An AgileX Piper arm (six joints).
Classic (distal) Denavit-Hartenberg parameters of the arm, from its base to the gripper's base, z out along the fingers. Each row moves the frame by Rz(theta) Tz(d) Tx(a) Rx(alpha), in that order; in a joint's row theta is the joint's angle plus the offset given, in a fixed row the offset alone. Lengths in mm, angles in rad.
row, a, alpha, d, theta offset
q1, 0, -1.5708, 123, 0
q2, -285, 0, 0, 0.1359
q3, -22, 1.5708, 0, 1.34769
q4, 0, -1.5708, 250.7, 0
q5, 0, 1.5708, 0, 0
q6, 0, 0, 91, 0
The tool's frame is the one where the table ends.
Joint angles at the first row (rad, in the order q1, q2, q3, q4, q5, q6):
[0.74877 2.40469 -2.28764 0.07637 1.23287 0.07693]
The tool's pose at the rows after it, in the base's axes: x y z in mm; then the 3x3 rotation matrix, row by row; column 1 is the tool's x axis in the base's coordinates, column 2 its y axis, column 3 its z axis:
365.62 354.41 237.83; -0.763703 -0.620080 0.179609; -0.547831 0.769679 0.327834; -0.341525 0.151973 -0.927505
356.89 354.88 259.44; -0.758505 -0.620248 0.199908; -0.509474 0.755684 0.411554; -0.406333 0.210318 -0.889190
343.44 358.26 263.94; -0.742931 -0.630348 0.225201; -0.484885 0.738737 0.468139; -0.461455 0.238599 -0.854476
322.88 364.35 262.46; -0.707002 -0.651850 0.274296; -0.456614 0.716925 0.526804; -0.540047 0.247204 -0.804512
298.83 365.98 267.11; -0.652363 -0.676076 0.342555; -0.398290 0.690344 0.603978; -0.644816 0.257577 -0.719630
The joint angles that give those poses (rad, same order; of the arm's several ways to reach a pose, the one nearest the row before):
[0.74876 2.35357 -2.28343 0.12563 1.22509 0.07692]
[0.75299 2.28566 -2.22811 0.17952 1.15847 0.07692]
[0.77399 2.21494 -2.10421 0.20744 1.03766 0.06968]
[0.81549 2.13213 -1.93427 0.21578 0.85407 0.06285]
[0.86019 2.03114 -1.75201 0.22894 0.63342 0.05343]

